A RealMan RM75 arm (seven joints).
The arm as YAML. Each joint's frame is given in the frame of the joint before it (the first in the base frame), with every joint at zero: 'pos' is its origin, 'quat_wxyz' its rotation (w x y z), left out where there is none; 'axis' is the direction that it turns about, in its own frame. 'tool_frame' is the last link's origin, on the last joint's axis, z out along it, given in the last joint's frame.
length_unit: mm
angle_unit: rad
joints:
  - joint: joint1
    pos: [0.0, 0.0, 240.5]
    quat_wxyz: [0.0, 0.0, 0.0, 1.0]
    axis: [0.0, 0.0, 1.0]
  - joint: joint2
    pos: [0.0, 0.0, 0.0]
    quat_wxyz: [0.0, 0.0, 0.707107, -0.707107]
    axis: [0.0, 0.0, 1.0]
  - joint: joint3
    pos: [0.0, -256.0, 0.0]
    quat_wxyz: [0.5, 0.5, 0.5, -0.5]
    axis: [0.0, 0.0, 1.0]
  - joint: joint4
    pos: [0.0, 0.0, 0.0]
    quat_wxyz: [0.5, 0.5, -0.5, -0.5]
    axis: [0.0, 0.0, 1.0]
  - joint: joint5
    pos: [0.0, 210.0, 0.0]
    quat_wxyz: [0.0, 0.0, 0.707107, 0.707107]
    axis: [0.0, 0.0, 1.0]
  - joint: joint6
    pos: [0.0, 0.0, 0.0]
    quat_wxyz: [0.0, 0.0, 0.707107, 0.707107]
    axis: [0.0, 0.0, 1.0]
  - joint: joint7
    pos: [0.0, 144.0, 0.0]
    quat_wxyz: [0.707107, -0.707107, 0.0, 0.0]
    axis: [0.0, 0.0, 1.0]
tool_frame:
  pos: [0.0, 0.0, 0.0]
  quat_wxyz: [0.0, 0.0, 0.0, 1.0]
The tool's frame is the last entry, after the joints.
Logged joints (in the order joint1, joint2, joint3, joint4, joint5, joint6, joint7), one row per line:
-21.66, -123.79, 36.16, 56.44, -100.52, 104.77, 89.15
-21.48, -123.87, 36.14, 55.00, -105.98, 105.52, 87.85
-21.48, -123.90, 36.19, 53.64, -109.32, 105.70, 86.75
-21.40, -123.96, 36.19, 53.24, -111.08, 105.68, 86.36
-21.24, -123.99, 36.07, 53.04, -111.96, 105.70, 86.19
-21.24, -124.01, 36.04, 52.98, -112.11, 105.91, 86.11
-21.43, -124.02, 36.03, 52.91, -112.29, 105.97, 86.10
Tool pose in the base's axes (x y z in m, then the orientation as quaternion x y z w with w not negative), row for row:
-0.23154, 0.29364, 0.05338, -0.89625, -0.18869, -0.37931, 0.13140
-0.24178, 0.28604, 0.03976, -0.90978, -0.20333, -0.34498, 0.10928
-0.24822, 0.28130, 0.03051, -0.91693, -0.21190, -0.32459, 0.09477
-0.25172, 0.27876, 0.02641, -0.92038, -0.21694, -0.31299, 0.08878
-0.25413, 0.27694, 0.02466, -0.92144, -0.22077, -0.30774, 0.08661
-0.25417, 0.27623, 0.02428, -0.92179, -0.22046, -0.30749, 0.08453
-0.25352, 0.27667, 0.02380, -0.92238, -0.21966, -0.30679, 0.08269
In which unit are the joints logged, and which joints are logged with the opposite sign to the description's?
The joints are logged in degrees. Opposite sign: joint5, joint7.
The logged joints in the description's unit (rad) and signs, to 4 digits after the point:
-0.3780, -2.1605, 0.6311, 0.9851, 1.7544, 1.8286, -1.5560
-0.3749, -2.1619, 0.6308, 0.9599, 1.8497, 1.8417, -1.5333
-0.3749, -2.1625, 0.6316, 0.9362, 1.9080, 1.8448, -1.5141
-0.3735, -2.1635, 0.6316, 0.9292, 1.9387, 1.8445, -1.5073
-0.3707, -2.1640, 0.6295, 0.9257, 1.9541, 1.8448, -1.5043
-0.3707, -2.1644, 0.6290, 0.9247, 1.9567, 1.8485, -1.5029
-0.3740, -2.1646, 0.6288, 0.9235, 1.9598, 1.8495, -1.5027

